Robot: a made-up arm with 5 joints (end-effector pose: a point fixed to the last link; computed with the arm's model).
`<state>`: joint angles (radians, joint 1 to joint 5).
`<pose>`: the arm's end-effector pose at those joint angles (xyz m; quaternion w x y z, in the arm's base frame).
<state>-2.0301 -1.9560 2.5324 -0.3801 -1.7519</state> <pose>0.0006 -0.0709 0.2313 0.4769 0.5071 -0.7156 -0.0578</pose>
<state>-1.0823 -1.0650 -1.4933 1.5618 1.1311</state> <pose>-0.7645 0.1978 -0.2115 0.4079 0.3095 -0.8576 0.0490</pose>
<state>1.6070 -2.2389 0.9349 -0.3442 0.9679</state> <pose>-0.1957 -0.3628 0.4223 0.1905 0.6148 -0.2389 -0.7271</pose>
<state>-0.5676 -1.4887 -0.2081 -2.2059 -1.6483</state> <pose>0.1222 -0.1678 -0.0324 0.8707 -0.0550 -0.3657 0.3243</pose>
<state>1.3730 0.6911 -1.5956 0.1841 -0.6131</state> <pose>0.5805 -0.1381 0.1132 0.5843 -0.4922 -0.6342 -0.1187</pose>
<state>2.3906 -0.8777 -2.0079 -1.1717 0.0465</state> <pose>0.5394 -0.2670 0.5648 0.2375 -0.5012 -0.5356 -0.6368</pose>
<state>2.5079 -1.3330 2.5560 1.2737 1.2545</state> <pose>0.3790 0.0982 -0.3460 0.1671 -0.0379 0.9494 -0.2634</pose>
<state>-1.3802 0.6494 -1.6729 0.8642 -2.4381</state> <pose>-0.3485 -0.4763 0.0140 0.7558 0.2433 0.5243 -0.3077</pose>
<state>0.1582 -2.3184 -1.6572 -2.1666 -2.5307</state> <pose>0.0955 -0.4031 -0.2948 0.8681 0.4889 -0.0738 -0.0443</pose>
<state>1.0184 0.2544 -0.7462 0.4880 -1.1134</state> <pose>0.3367 -0.0181 -0.0779 0.9286 0.1721 -0.3286 0.0147</pose>
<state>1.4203 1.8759 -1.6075 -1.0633 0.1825</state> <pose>0.7547 0.0080 0.1194 0.4623 0.4783 0.6169 -0.4206</pose>
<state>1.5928 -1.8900 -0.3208 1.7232 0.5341</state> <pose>0.3133 -0.0488 0.6922 0.7609 0.6266 0.1671 0.0214</pose>
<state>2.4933 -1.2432 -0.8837 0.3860 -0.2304</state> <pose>0.1232 0.0115 0.6915 0.5212 0.5399 -0.5598 -0.3515</pose>
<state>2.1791 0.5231 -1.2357 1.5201 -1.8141</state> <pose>0.3540 -0.2034 0.2042 0.4675 0.5187 -0.7137 -0.0548</pose>
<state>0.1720 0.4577 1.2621 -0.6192 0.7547</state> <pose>0.0540 0.1002 0.4519 0.9439 0.2723 -0.1858 -0.0186</pose>
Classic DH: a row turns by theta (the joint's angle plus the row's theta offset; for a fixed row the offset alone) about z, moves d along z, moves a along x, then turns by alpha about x. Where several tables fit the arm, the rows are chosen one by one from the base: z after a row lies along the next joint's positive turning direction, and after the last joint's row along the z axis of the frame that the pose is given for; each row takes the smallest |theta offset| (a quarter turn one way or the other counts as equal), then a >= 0, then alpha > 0; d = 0 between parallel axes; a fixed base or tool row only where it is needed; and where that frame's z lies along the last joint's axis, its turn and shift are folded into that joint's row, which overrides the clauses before.
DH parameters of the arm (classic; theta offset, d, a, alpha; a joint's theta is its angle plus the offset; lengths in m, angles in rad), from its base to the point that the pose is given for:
base (fixed): 0 0.1088 0 1.5708
joint 1: 0 0.0717 0.0777 -1.5708
joint 2: -1.5708 -0.221 0.1061 -1.5708
joint 3: -1.5708 -0.0263 0.0806 1.5708
joint 4: 0 0.3757 -0.2727 1.5708
joint 5: 1.5708 -0.0229 0.1103 1.5708
tool (fixed): -1.5708 0.2076 0 0

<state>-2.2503 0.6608 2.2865 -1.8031 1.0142</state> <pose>-0.2959 -0.4342 -0.4695 0.1517 -0.3796 0.7318 -0.5453</pose>
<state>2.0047 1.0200 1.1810 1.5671 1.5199</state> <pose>-0.2345 -0.3770 -0.2056 0.2114 -0.8905 -0.1891 0.3557</pose>
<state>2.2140 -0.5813 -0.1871 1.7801 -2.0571</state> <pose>0.1924 0.1362 0.0762 0.2295 0.9560 -0.0612 0.1723</pose>
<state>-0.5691 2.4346 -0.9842 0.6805 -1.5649</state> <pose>-0.0427 -0.0960 -0.3319 0.5070 0.2088 0.4472 0.7067</pose>
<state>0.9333 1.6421 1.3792 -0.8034 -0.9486</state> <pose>0.0639 -0.0299 0.2885 0.4375 0.6697 0.1808 0.5722</pose>
